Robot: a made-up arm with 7 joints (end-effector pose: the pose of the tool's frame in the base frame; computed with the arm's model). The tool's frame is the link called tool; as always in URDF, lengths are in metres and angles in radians. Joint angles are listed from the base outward.
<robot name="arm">
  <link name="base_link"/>
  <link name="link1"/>
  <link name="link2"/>
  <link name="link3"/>
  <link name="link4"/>
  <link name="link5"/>
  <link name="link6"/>
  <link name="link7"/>
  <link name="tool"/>
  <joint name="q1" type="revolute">
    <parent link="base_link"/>
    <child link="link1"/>
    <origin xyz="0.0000 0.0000 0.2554" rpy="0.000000 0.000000 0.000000"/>
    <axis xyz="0 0 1"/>
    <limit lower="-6.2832" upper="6.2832" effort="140" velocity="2.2"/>
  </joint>
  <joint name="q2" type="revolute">
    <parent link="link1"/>
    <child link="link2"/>
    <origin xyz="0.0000 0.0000 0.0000" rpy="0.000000 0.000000 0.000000"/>
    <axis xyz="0 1 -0.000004"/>
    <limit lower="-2.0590" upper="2.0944" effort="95" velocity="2.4"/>
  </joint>
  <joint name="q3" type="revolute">
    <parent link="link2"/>
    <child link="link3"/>
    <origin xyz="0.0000 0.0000 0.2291" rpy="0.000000 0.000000 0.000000"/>
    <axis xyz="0 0 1"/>
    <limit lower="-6.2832" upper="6.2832" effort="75" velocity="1.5"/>
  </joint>
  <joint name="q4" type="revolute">
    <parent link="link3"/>
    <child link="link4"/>
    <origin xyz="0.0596 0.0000 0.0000" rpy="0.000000 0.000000 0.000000"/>
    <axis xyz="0 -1 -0.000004"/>
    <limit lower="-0.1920" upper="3.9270" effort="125" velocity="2.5"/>
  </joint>
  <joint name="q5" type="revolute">
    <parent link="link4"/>
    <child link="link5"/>
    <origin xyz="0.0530 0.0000 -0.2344" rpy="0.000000 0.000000 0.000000"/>
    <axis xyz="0 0.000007 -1"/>
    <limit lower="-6.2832" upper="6.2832" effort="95" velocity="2.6"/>
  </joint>
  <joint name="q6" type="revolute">
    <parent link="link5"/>
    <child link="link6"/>
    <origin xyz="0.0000 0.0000 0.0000" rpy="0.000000 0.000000 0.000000"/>
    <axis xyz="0 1 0.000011"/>
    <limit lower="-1.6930" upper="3.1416" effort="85" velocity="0.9"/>
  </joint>
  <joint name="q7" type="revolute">
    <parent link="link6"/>
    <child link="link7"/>
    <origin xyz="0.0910 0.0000 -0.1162" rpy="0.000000 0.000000 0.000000"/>
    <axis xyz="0 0.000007 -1"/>
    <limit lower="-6.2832" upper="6.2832" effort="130" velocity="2.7"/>
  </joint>
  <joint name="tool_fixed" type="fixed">
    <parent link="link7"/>
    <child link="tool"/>
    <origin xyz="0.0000 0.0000 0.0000" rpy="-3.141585 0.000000 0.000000"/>
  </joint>
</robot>
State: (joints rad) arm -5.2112 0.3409 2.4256 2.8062 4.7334 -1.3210 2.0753
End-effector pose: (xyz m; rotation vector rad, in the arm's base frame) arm 0.0564 -0.0210 0.6902 1.1338 -0.1096 0.8654
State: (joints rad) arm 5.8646 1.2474 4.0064 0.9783 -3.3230 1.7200 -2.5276
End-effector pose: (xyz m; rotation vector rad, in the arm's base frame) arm -0.0285 -0.3490 0.5592 1.1396 0.2867 0.7222
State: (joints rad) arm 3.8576 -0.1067 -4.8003 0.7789 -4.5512 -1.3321 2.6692
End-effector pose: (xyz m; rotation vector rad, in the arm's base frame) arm 0.0233 -0.2334 0.3984 1.9883 0.3505 -1.4765
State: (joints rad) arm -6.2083 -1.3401 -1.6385 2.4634 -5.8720 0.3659 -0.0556
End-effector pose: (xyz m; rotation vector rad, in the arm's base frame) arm -0.5536 -0.2634 0.3564 -0.4893 -1.7619 2.2112
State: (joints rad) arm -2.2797 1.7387 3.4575 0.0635 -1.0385 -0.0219 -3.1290
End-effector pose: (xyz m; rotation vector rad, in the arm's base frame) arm -0.0450 0.1520 0.4200 -1.2175 0.5781 -0.3776
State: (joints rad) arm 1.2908 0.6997 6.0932 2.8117 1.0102 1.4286 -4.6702
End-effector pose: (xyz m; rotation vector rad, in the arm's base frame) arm 0.0866 0.4914 0.5583 -2.1961 0.2174 0.9247
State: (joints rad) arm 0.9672 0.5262 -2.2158 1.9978 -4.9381 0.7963 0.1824
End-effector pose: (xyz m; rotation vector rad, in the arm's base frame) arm 0.2797 -0.1577 0.7371 -1.6546 1.1152 -2.0790
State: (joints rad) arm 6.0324 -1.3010 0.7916 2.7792 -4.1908 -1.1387 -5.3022
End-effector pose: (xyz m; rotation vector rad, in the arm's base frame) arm -0.3286 0.1026 0.5503 0.1485 -0.0319 0.3703
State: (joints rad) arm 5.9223 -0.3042 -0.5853 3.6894 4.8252 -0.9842 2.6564
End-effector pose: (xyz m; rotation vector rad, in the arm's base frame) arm -0.0559 0.2198 0.6162 0.3983 1.4980 2.4965
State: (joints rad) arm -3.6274 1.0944 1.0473 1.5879 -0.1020 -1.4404 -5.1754
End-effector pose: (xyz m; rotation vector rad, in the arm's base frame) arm -0.4526 0.0203 0.3580 -1.1200 -0.4463 1.5638
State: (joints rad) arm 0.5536 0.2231 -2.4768 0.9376 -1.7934 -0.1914 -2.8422
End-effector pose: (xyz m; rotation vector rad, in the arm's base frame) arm -0.0017 -0.3506 0.3550 -0.3230 -2.6065 1.5256
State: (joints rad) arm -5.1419 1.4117 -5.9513 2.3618 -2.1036 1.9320 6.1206
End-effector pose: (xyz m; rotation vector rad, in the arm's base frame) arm 0.2795 0.4653 0.1422 0.7666 1.0209 0.4341
